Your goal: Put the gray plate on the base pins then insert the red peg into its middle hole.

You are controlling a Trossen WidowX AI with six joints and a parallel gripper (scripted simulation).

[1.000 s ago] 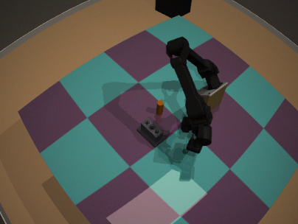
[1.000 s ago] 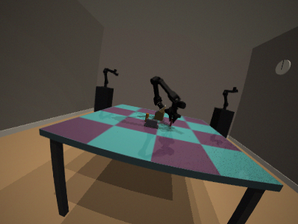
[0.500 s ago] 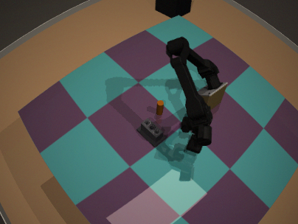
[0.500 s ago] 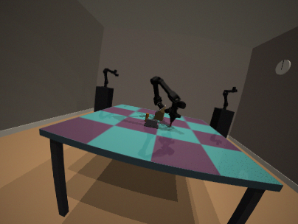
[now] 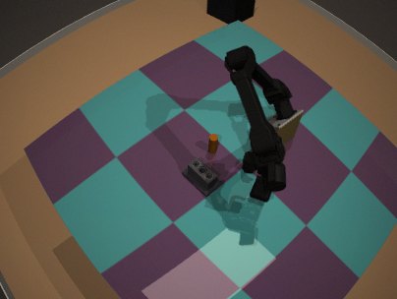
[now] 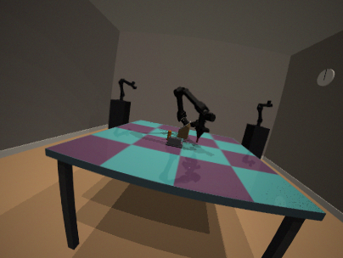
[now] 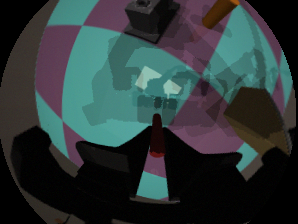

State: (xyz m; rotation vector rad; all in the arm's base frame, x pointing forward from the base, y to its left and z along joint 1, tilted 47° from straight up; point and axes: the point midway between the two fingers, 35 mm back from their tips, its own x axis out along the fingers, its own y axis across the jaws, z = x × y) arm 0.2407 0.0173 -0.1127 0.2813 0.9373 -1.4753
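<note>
Right now my gripper tip is 9 cm short of the gray plate, 18 cm to the left of it and 2 cm above it. Round my gripper tip: red peg: right at my gripper tip; then orange peg-like object: 2 cm behind, 24 cm to the right, 3 cm below; then base: 9 cm ahead, 18 cm to the right, 6 cm below.
</note>
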